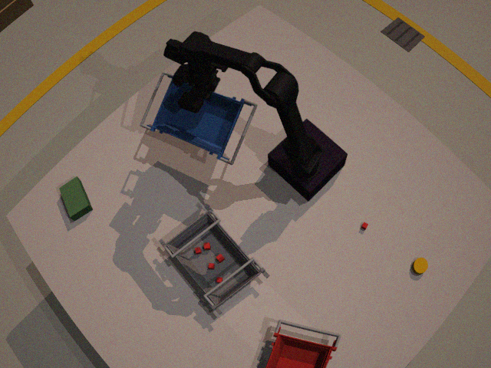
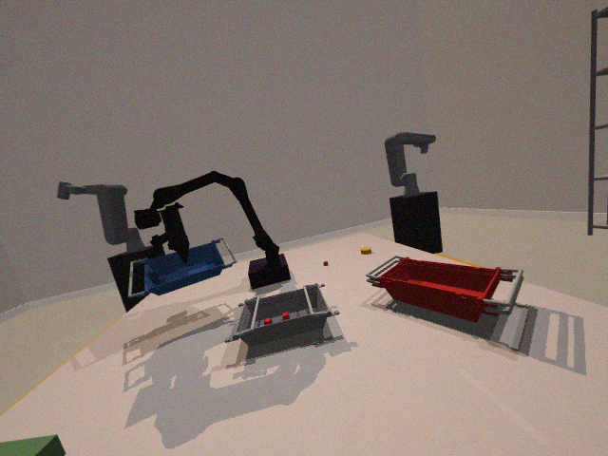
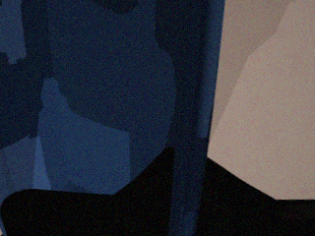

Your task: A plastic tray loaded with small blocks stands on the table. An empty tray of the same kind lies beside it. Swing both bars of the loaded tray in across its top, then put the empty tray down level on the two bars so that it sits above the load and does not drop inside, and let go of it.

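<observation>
The blue tray is 70 mm ahead of my gripper tip and 30 mm to the left of it. Round my gripper tip: yellow disc (160 mm behind, 770 mm to the left, 170 mm below); then green block (510 mm ahead, 120 mm to the right, 160 mm below).
</observation>
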